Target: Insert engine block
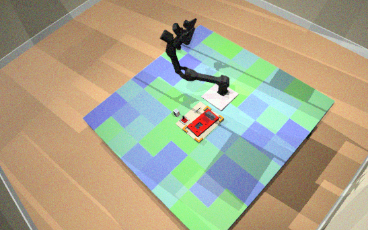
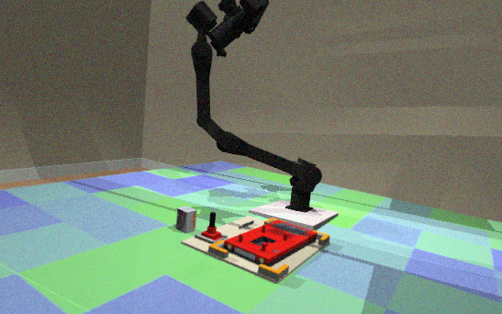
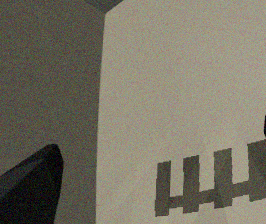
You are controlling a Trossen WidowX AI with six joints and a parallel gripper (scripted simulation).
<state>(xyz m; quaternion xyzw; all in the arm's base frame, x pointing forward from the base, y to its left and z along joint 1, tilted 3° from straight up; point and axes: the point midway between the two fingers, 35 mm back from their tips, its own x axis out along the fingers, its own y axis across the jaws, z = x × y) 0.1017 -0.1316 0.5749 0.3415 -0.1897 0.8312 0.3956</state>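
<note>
Now: the grey engine block 29 cm ahead of my gripper tip, 2 cm to the left of it and 58 cm below it.
</note>
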